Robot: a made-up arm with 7 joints. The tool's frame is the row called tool. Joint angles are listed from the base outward. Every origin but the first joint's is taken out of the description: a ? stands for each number. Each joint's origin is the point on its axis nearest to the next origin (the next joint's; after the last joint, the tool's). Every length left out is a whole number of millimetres.
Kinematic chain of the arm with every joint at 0, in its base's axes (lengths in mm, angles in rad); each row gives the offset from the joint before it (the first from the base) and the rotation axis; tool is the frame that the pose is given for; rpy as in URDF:
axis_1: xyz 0 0 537 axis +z
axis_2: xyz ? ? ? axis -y
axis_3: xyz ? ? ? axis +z
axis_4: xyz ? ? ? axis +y
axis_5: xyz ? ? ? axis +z
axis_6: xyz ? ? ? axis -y
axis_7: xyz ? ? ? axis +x
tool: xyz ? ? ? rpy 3.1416 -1.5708 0
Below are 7 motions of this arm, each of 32 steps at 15 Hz.
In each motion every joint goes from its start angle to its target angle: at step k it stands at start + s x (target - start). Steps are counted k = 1, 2, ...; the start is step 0. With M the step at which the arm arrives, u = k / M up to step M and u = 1 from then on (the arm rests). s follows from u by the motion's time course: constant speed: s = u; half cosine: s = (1 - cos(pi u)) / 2; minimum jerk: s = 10 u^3 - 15 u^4 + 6 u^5.
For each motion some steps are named. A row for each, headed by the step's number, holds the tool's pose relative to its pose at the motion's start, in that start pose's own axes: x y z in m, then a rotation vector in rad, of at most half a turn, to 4 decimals.
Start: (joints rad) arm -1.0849 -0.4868 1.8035 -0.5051 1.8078 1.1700 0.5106
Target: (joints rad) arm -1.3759 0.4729 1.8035 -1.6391 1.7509 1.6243 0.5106
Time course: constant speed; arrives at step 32
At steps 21, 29, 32:
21: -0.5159 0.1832 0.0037 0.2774 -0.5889 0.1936
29: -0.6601 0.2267 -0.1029 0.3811 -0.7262 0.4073
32: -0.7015 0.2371 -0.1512 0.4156 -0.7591 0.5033

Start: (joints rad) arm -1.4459 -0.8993 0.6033 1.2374 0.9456 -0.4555 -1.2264
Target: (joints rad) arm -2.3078 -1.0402 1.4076 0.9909 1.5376 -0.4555 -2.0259
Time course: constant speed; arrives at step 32
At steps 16, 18, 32:
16: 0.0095 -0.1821 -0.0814 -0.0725 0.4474 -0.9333
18: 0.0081 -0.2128 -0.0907 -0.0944 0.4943 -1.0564
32: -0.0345 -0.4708 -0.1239 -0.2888 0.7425 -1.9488

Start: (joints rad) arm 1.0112 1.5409 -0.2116 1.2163 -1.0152 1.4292 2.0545
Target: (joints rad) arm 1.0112 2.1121 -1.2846 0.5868 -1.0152 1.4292 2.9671
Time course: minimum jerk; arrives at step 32
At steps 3, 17, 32:
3: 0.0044 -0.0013 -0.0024 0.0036 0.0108 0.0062
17: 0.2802 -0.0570 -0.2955 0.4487 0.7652 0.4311
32: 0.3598 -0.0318 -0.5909 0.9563 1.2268 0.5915

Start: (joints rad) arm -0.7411 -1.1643 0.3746 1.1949 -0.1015 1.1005 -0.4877
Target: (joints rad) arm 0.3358 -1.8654 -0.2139 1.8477 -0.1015 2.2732 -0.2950
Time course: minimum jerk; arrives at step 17
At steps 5, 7, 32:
5: -0.0123 -0.0929 0.1198 0.0185 -0.0704 -0.0912
7: -0.0562 -0.2056 0.2306 0.0263 -0.1484 -0.2209
32: -0.3288 -0.4731 0.3625 -0.0175 -0.3128 -0.8781

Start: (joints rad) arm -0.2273 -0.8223 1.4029 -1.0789 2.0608 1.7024 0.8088
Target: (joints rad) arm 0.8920 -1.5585 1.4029 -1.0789 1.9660 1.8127 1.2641
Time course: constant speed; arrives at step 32
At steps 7, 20, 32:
7: 0.1592 -0.1098 -0.1226 0.1626 0.2637 0.0248
20: 0.3376 -0.2456 -0.4935 0.4259 0.7531 0.0179
32: 0.3065 -0.3027 -0.8903 0.6027 1.1965 -0.0565

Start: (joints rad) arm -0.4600 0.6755 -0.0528 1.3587 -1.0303 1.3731 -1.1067
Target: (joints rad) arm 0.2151 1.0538 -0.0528 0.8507 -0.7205 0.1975 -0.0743
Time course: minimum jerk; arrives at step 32
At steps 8, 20, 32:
8: -0.0416 0.0107 -0.0179 0.0199 -0.0450 0.2078
20: -0.3318 -0.0829 -0.1022 0.2871 -0.1701 1.5244
32: -0.4393 -0.2105 -0.1114 0.5453 -0.1766 2.0720

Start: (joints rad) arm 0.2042 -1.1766 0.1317 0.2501 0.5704 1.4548 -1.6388
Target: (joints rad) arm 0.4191 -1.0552 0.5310 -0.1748 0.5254 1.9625 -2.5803
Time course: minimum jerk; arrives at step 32
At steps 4, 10, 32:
4: 0.0044 0.0012 -0.0008 -0.0130 0.0085 -0.0102
10: 0.0463 0.0135 -0.0111 -0.1527 0.0792 -0.1070
32: 0.1841 0.0546 -0.0964 -0.8503 -0.0512 -0.3714

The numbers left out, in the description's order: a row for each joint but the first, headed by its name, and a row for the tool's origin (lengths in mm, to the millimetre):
axis_2: 0 -99 0
axis_3: 0 0 501
axis_4: 19 49 0
axis_5: -16 0 318
axis_6: 0 -97 0
axis_7: 15 0 108
tool: 0 0 0

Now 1 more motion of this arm.
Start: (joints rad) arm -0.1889 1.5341 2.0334 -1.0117 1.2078 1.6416 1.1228
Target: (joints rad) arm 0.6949 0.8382 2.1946 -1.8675 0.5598 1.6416 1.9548
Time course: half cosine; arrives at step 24
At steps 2, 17, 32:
2: -0.0100 -0.0158 0.0086 0.0279 -0.0202 0.0037
17: -0.3464 -0.6609 -0.1881 1.3350 -0.9139 0.1399
32: -0.3487 -0.7143 -0.3356 1.6730 -1.0960 0.1264

